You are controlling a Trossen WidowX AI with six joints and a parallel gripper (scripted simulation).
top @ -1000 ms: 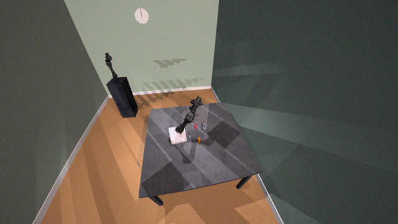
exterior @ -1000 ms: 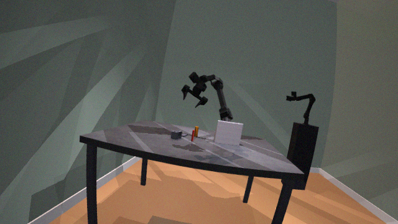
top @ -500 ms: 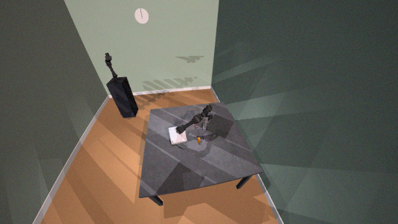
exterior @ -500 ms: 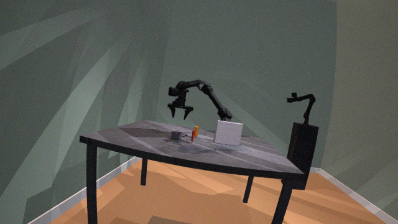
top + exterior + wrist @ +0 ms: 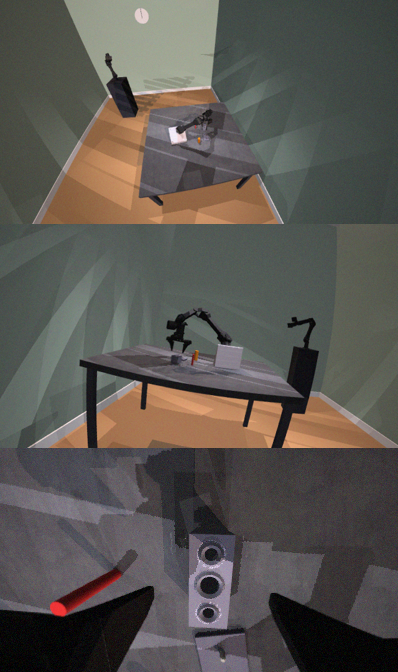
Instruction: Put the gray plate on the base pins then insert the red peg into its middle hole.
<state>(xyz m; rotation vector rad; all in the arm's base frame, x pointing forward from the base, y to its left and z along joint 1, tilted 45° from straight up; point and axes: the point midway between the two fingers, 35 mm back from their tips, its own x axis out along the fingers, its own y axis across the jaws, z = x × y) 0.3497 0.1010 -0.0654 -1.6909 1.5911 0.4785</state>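
My gripper tip is 4 cm above the gray plate. Round my gripper tip: base 1 cm behind, 16 cm to the right, 7 cm below; orange peg 11 cm behind, 23 cm to the right, 3 cm below; red peg 13 cm behind, 1 cm to the left, 3 cm below.
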